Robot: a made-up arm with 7 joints. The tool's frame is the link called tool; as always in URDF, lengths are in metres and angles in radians. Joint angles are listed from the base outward. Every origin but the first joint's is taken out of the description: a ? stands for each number. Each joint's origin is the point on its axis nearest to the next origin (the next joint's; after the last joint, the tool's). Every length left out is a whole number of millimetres.
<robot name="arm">
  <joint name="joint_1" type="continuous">
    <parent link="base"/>
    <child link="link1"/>
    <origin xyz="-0.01 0 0.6"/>
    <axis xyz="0 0 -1"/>
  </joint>
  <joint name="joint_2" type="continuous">
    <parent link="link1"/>
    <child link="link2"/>
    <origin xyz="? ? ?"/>
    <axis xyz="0 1 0"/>
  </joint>
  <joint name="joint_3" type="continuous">
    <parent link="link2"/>
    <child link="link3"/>
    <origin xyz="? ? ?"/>
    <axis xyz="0 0 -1"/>
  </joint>
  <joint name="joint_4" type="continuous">
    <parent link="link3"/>
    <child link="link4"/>
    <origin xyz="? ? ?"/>
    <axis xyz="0 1 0"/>
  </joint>
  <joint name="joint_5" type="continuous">
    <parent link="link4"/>
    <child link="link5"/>
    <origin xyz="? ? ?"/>
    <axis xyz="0 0 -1"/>
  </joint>
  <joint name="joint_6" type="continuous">
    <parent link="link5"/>
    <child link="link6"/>
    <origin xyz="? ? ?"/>
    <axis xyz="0 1 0"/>
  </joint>
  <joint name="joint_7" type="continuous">
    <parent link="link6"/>
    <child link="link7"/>
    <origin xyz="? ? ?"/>
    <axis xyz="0 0 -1"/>
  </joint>
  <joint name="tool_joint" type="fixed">
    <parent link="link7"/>
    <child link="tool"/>
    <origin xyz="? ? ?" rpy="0 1.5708 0"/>
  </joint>
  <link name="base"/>
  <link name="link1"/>
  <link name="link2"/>
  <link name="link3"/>
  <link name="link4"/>
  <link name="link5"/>
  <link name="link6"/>
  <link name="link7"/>
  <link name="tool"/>
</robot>
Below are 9 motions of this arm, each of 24 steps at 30 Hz.
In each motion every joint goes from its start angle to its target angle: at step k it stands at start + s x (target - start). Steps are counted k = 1, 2, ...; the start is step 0. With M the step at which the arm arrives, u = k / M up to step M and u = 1 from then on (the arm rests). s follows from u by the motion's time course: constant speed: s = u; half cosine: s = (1 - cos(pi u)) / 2; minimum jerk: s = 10 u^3 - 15 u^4 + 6 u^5.
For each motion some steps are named. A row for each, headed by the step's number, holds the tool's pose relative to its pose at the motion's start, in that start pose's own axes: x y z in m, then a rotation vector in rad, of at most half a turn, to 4 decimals.
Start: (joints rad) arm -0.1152 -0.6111 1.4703 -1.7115 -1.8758 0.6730 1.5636
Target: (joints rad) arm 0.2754 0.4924 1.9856 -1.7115 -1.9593 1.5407 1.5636
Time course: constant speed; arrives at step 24
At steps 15, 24:
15: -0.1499 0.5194 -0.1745 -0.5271 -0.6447 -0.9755
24: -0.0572 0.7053 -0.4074 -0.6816 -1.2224 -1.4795

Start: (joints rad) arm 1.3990 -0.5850 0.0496 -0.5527 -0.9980 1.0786 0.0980
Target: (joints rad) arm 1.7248 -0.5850 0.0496 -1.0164 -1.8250 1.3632 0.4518
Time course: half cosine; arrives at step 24
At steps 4, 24:
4: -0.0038 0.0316 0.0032 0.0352 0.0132 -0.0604
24: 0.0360 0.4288 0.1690 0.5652 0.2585 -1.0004

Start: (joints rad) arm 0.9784 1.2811 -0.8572 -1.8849 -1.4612 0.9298 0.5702
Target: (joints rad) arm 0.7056 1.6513 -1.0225 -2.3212 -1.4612 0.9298 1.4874
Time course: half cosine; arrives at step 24
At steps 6, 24:
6: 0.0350 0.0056 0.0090 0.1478 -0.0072 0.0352
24: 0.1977 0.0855 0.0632 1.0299 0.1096 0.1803

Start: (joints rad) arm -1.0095 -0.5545 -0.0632 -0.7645 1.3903 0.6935 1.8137
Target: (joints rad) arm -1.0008 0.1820 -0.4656 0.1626 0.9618 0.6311 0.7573
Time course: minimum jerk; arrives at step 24
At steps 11, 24:
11: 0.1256 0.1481 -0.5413 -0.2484 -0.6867 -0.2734
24: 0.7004 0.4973 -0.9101 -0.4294 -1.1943 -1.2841

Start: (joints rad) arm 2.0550 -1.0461 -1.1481 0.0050 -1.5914 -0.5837 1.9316
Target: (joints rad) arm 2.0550 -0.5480 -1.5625 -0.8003 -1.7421 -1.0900 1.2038
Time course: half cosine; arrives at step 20
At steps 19, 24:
19: 0.0168 -0.6915 0.1176 -1.4312 -0.2703 1.1008
24: 0.0189 -0.6956 0.1191 -1.4389 -0.2754 1.1081

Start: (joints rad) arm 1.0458 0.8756 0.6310 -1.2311 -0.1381 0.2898 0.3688
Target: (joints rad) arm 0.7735 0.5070 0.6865 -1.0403 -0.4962 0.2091 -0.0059
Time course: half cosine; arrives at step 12
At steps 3, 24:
3: -0.0141 -0.0257 -0.0363 -0.1081 -0.0454 0.0153
24: -0.0391 -0.2267 -0.2256 -0.7308 -0.3291 0.0775

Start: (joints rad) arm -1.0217 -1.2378 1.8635 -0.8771 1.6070 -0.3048 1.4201
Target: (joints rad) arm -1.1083 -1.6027 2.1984 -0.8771 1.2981 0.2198 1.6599
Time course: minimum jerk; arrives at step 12
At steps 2, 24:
2: 0.0038 0.0072 -0.0051 0.0113 -0.0051 -0.0183
24: 0.1638 0.1947 -0.1484 0.3430 -0.2369 -0.5009

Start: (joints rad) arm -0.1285 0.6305 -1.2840 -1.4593 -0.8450 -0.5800 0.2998
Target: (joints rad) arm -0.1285 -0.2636 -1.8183 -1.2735 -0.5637 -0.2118 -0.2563
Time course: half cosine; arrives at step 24
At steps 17, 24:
17: 0.0283 0.1038 0.1196 -0.8406 0.2137 0.4650
24: 0.0557 0.1569 0.1555 -1.0673 0.2924 0.5891

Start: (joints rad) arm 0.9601 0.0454 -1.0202 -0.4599 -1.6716 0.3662 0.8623
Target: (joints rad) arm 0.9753 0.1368 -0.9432 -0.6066 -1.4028 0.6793 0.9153
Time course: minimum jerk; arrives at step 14
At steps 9, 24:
9: 0.0226 0.0164 0.0051 0.3327 0.1930 -0.1234
24: 0.0322 0.0181 0.0101 0.4375 0.2661 -0.1533

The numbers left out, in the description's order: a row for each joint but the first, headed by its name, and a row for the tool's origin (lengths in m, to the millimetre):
joint_2: 0 -0.05 0
joint_3: -0.02 0 0.47
joint_4: -0.02 0 0
joint_5: -0.02 0 0.46
joint_6: -0.01 -0.01 0
joint_7: -0.01 0 0.17
tool: -0.01 0.02 0

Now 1 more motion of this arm.
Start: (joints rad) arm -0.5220 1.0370 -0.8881 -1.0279 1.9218 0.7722 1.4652
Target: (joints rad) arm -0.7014 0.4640 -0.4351 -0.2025 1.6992 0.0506 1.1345
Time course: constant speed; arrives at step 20
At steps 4, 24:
4: 0.0747 -0.1355 -0.0276 -0.0906 -0.1477 0.2748
24: 0.4742 -0.4611 0.0308 -0.3694 -0.7266 1.2051

